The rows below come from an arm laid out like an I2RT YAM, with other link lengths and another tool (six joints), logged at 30 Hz.
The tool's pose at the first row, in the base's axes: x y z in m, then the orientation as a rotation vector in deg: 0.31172, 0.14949, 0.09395, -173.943, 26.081, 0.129
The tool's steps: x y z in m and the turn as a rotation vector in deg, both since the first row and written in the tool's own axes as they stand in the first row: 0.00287, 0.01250, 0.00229, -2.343, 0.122, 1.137; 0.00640, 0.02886, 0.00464, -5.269, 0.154, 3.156; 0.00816, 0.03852, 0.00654, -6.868, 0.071, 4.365; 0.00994, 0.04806, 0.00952, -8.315, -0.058, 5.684; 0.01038, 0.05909, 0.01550, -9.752, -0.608, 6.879; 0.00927, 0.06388, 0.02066, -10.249, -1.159, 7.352; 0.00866, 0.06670, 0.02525, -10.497, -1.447, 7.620; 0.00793, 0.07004, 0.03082, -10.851, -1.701, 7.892; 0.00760, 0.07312, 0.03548, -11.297, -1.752, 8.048; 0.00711, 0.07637, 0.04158, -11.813, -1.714, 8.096; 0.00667, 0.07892, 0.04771, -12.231, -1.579, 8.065; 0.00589, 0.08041, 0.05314, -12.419, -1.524, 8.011; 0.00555, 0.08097, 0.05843, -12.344, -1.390, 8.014; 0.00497, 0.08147, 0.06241, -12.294, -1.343, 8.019; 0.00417, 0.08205, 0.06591, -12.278, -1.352, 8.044
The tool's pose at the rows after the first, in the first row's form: 0.31082, 0.13689, 0.09075, -175.984, 28.159, 0.547; 0.30943, 0.12043, 0.08720, 176.104, -31.340, -1.288; 0.30830, 0.11084, 0.08460, 174.220, -32.883, -1.837; 0.30723, 0.10143, 0.08094, 172.441, -34.585, -2.419; 0.30448, 0.09121, 0.07419, 170.748, -36.060, -3.618; 0.30206, 0.08733, 0.06871, 170.182, -36.641, -4.573; 0.30069, 0.08515, 0.06394, 169.887, -36.976, -5.070; 0.29907, 0.08258, 0.05816, 169.483, -37.294, -5.535; 0.29789, 0.08007, 0.05330, 169.005, -37.425, -5.706; 0.29653, 0.07755, 0.04699, 168.484, -37.382, -5.751; 0.29541, 0.07568, 0.04070, 168.075, -37.248, -5.628; 0.29428, 0.07487, 0.03519, 167.904, -37.129, -5.579; 0.29384, 0.07482, 0.02988, 167.961, -37.154, -5.366; 0.29318, 0.07479, 0.02588, 168.003, -37.174, -5.286; 0.29227, 0.07472, 0.02236, 168.011, -37.214, -5.298
